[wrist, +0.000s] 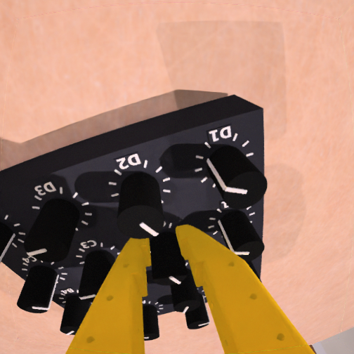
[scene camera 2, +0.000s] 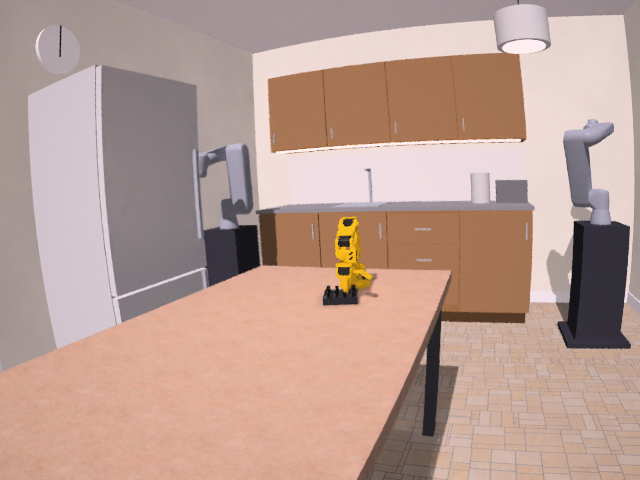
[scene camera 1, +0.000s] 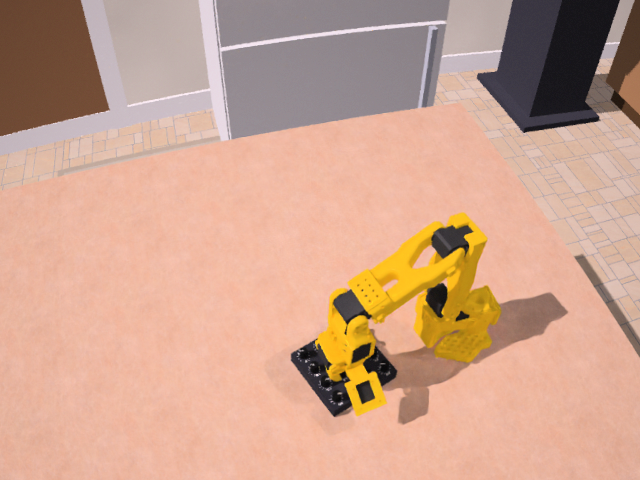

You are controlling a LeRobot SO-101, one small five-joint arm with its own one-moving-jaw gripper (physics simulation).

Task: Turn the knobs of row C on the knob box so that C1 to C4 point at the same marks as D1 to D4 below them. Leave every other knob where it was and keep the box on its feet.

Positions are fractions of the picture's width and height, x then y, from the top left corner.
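Note:
There's a black knob box (scene camera 1: 0.52, 0.82), and I can see the black knob box in the wrist view too (wrist: 0.21, 0.59).

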